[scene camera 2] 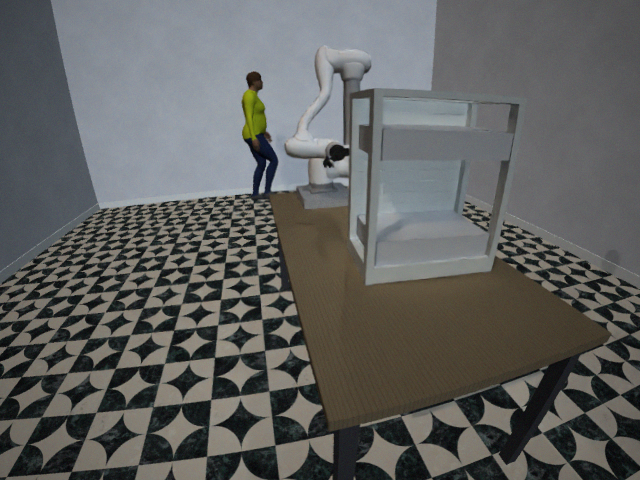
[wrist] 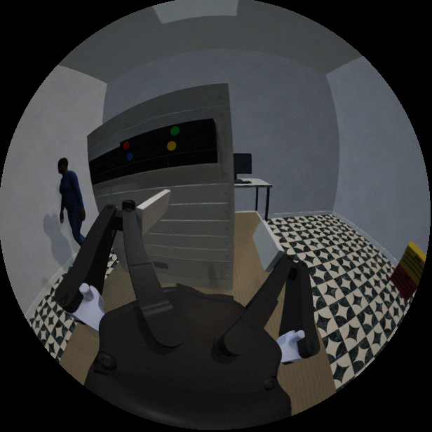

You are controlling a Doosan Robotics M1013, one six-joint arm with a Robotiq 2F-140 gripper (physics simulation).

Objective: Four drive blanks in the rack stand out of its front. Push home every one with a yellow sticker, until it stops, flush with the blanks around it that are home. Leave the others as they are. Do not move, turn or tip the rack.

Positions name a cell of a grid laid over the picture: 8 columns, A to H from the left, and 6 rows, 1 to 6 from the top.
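A rack is visible in scene camera 2 (F3), and it is visible in the wrist view (D4) too.
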